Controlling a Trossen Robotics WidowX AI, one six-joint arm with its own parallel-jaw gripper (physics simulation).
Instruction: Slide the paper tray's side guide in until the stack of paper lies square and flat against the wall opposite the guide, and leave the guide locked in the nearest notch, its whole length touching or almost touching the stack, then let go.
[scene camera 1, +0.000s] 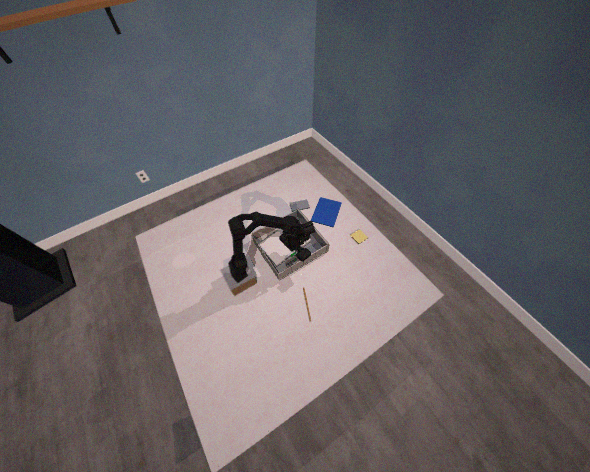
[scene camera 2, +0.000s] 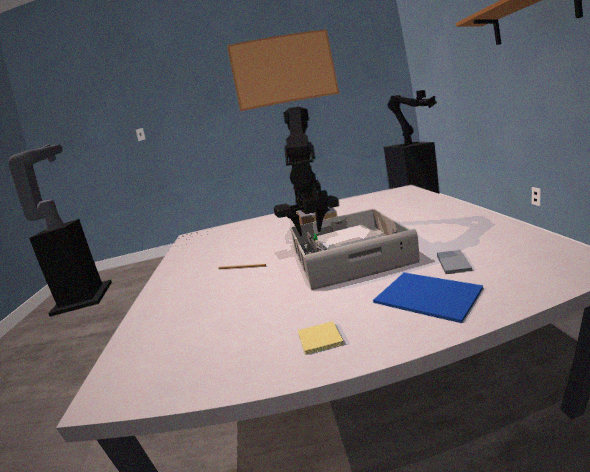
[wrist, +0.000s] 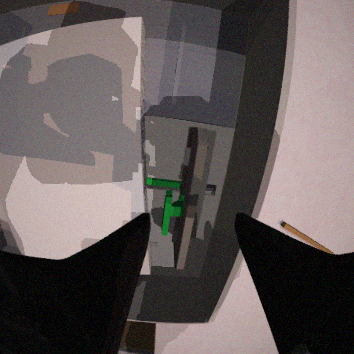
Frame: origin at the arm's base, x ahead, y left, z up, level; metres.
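Seen in the pictures: gripper, between the fingertips: (scene camera 1: 295, 254) (scene camera 2: 310, 233) (wrist: 192, 219); arm's base, origin of its link: (scene camera 1: 239, 275).
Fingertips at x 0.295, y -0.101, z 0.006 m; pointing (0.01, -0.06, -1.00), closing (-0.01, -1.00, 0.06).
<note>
Offsets run from my fingertips to a thing's top centre. "pt": to the spot under its first point.
The grey paper tray @(dy +0.101, dx +0.041, dz +0.007 m) (scene camera 1: 312, 261) (scene camera 2: 330, 267) (wrist: 262, 100) stands on the table. A white stack of paper @(dy +0.125, dx +0.022, dz -0.049 m) (scene camera 2: 345, 235) (wrist: 70, 210) lies in it, with a straight edge facing the guide. The side guide @(pt dy -0.006, dx +0.038, dz -0.010 m) (wrist: 201, 155) is a thin grey upright plate, apart from the stack's edge, between it and the tray's right wall in the wrist view. Its green latch @(dy +0.020, dx -0.002, dz -0.008 m) (scene camera 2: 315, 237) (wrist: 175, 207) is on the stack's side. My gripper (scene camera 2: 310, 233) (wrist: 192, 219) is partly open and empty, its fingertips on either side of the guide and latch in the wrist view. The stack's far side is out of the wrist view.
A pencil @(dy -0.219, dx -0.116, dz -0.082 m) (scene camera 1: 306, 304) (scene camera 2: 242, 266) (wrist: 306, 237) lies beside the tray. A blue folder @(dy +0.143, dx +0.387, dz -0.081 m) (scene camera 1: 326, 212) (scene camera 2: 429, 296), a yellow note pad @(dy -0.125, dx +0.395, dz -0.078 m) (scene camera 1: 359, 236) (scene camera 2: 321, 337) and a small grey box @(dy +0.298, dx +0.291, dz -0.079 m) (scene camera 1: 300, 205) (scene camera 2: 454, 261) lie around it. The tray's walls rise close around the fingers.
</note>
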